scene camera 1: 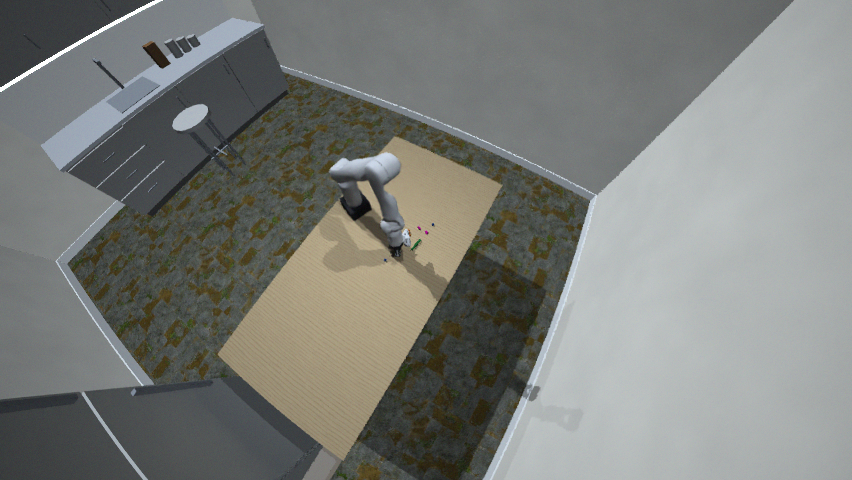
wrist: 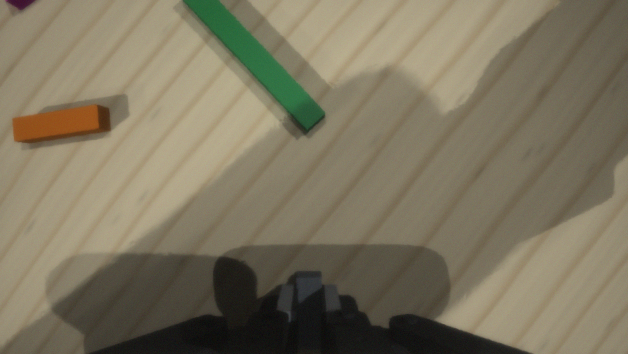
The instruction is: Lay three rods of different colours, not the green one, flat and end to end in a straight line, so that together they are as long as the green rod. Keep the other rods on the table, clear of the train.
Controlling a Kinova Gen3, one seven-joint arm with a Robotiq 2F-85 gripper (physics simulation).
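Places are measured from the arm's base along level axes (x ahead, y down, z left), in metres.
Pixels of known places: gripper, fingertip midpoint: (scene camera 1: 397,251) (wrist: 309,306); arm's base at its link origin: (scene camera 1: 354,200).
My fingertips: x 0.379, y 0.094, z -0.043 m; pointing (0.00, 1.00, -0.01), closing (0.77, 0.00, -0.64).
Observation:
Ahead of a thing's pixels: the offset from my fingertips to its top centre. "spot": to the spot under its first point. Level surfaces: height alone.
My gripper (scene camera 1: 395,254) (wrist: 309,306) is low over the table, shut on a grey rod {dx +0.000, dy -0.010, dz +0.000 m} (wrist: 308,281), whose far end sticks out between the fingertips. The green rod {dx +0.050, dy -0.010, dz +0.097 m} (scene camera 1: 416,244) (wrist: 260,67) lies flat and slanted ahead of the gripper; its far end is cut off in the wrist view. An orange rod {dx -0.032, dy -0.010, dz +0.128 m} (wrist: 62,123) lies flat to the left of the green rod. Part of a magenta rod {spot: dx -0.014, dy -0.004, dz +0.186 m} (wrist: 21,3) shows at the top left corner of the wrist view. Two small magenta pieces {spot: dx -0.006, dy -0.010, dz +0.191 m} (scene camera 1: 419,227) {dx +0.043, dy -0.010, dz +0.195 m} (scene camera 1: 426,232) lie beyond the green rod in the scene view.
A small dark blue piece {dx +0.039, dy -0.010, dz +0.260 m} (scene camera 1: 432,224) lies past the magenta pieces, and another dark blue piece {dx -0.018, dy -0.010, dz -0.083 m} (scene camera 1: 385,259) lies on the other side of the gripper. The wooden table top {dy +0.000 m} (scene camera 1: 333,333) carries the arm's base. The arm's shadow falls across the green rod's near end.

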